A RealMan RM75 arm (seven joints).
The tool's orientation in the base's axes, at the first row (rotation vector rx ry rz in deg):
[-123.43, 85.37, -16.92]
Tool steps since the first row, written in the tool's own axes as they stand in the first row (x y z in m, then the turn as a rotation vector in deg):
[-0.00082, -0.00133, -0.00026, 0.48, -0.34, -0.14]
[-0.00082, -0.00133, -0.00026, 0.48, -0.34, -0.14]
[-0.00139, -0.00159, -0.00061, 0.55, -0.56, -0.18]
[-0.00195, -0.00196, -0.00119, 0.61, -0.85, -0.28]
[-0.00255, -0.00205, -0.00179, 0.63, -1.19, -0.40]
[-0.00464, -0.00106, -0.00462, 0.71, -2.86, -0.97]
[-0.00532, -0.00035, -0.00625, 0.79, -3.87, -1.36]
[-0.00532, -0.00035, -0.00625, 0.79, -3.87, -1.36]
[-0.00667, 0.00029, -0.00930, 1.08, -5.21, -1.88]
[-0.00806, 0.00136, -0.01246, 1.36, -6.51, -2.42]
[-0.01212, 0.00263, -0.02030, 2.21, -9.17, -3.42]
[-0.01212, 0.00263, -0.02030, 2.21, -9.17, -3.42]
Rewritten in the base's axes. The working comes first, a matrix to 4 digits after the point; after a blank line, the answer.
The tool's axes in the first row as the columns of a matrix, in the base's axes (used below as rounded here):
[0.3774, -0.8119, 0.4455]
[-0.9204, -0.2758, 0.2771]
[-0.1021, -0.5146, -0.8513]

[0.00065, 0.00105, 0.00099, 0.39, -0.39, 0.25]
[0.00065, 0.00105, 0.00099, 0.39, -0.39, 0.25]
[0.00049, 0.00155, 0.00148, 0.58, -0.40, 0.39]
[0.00033, 0.00201, 0.00222, 0.80, -0.40, 0.61]
[-0.00010, 0.00242, 0.00284, 1.03, -0.36, 0.89]
[-0.00295, 0.00328, 0.00495, 2.16, -0.13, 2.23]
[-0.00451, 0.00326, 0.00604, 2.83, -0.04, 3.07]
[-0.00451, 0.00326, 0.00604, 2.83, -0.04, 3.07]
[-0.00690, 0.00348, 0.00845, 3.80, -0.08, 4.17]
[-0.00970, 0.00359, 0.01073, 4.72, -0.13, 5.27]
[-0.01575, 0.00480, 0.01717, 6.76, -0.45, 7.40]
[-0.01575, 0.00480, 0.01717, 6.76, -0.45, 7.40]

